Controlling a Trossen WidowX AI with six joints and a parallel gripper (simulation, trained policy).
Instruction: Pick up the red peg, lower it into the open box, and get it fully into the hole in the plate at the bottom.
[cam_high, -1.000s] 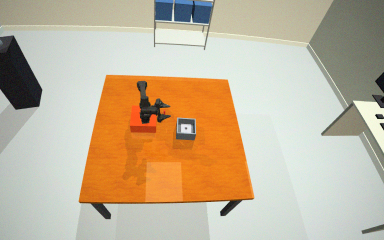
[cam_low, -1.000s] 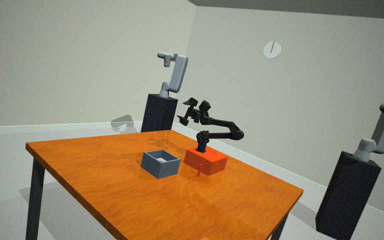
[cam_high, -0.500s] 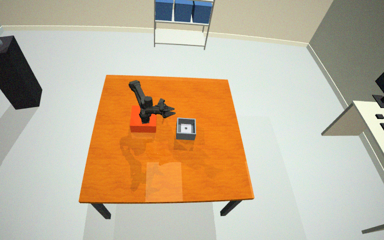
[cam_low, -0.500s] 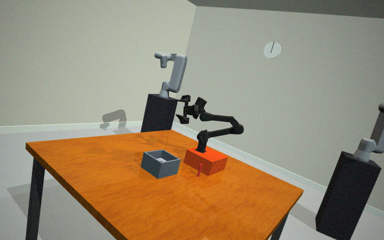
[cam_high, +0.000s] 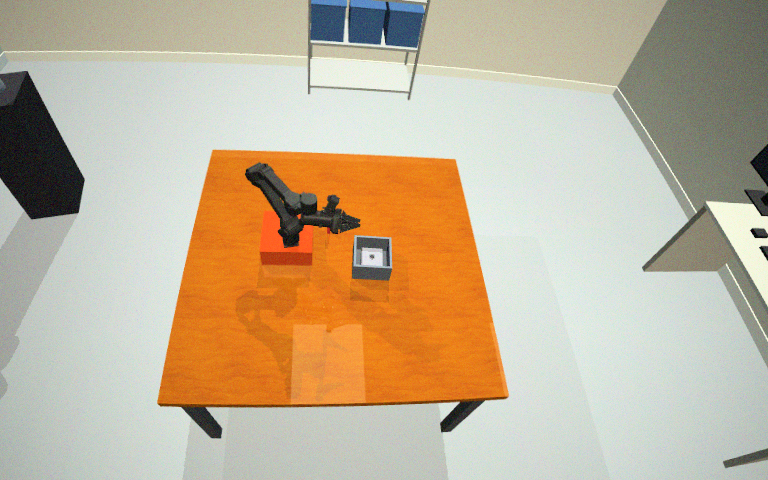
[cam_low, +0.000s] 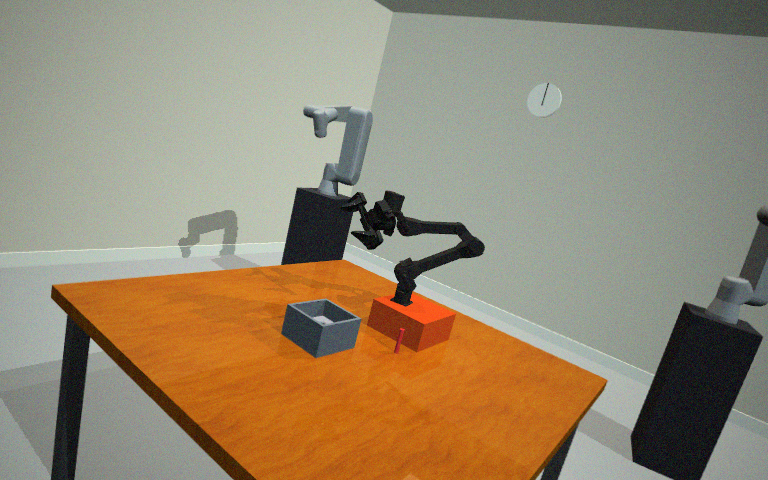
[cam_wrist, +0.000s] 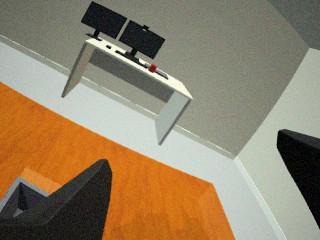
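Right now my gripper tip is 33 cm above the red peg, 25 cm to the right of it and 6 cm past it. Round my gripper tip: grey box (34 cm below, 9 cm ahead, 5 cm to the left).
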